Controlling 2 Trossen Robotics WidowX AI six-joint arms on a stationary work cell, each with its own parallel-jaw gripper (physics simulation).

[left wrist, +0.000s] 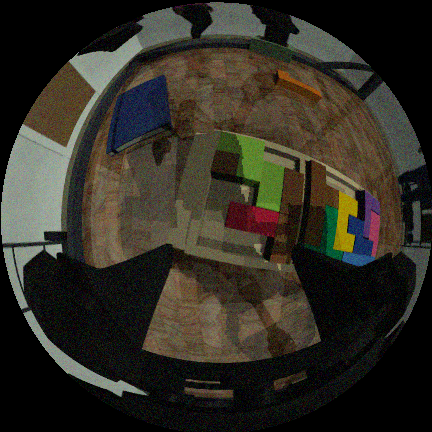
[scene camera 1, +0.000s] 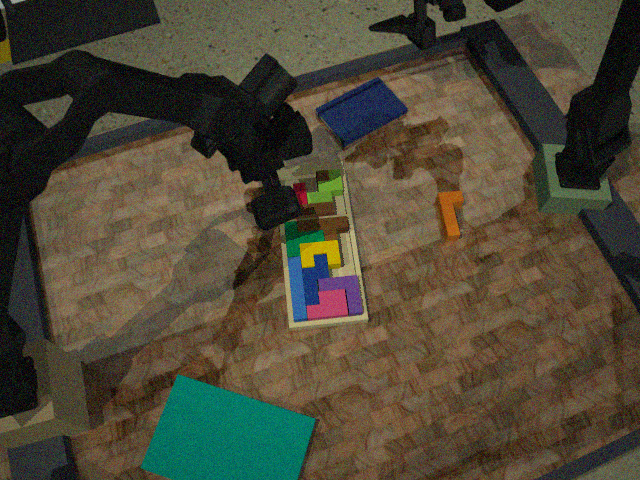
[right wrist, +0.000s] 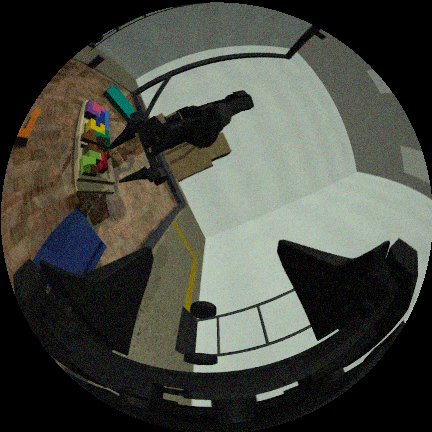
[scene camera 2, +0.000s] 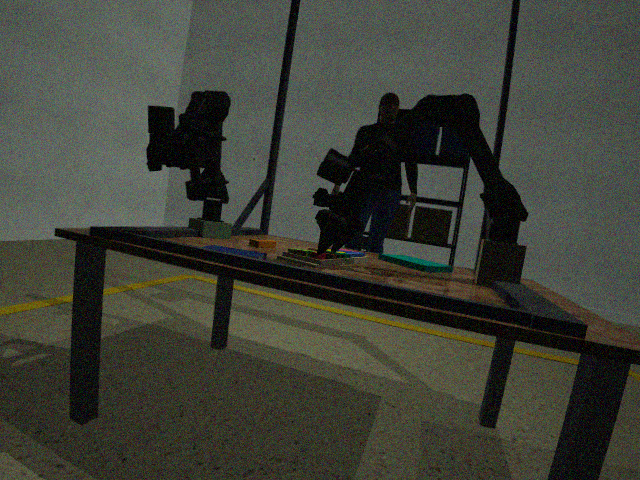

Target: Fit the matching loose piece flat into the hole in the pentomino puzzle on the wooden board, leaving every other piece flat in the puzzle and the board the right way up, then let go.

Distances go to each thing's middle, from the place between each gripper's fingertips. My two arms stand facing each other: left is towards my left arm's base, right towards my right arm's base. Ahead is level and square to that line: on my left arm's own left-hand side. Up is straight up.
The lime piece [scene camera 1: 327, 189] lies 170 mm behind my right hand, 140 mm to the left of it and 190 mm below it. Also, from my right hand: teal slab [scene camera 1: 201, 424] 470 mm behind, 420 mm to the left, 200 mm below; then wooden puzzle board [scene camera 1: 288, 175] 240 mm behind, 190 mm to the left, 200 mm below; then orange L-shaped piece [scene camera 1: 446, 201] 290 mm behind, 30 mm to the right, 190 mm below.
I see the lime piece 2 cm behind my left hand, 6 cm to the right of it and 1 cm below it. Also, from my left hand: teal slab 32 cm behind, 21 cm to the left, 2 cm below; then wooden puzzle board 9 cm behind, 2 cm to the right, 2 cm below; then orange L-shaped piece 14 cm behind, 23 cm to the right, 2 cm below.
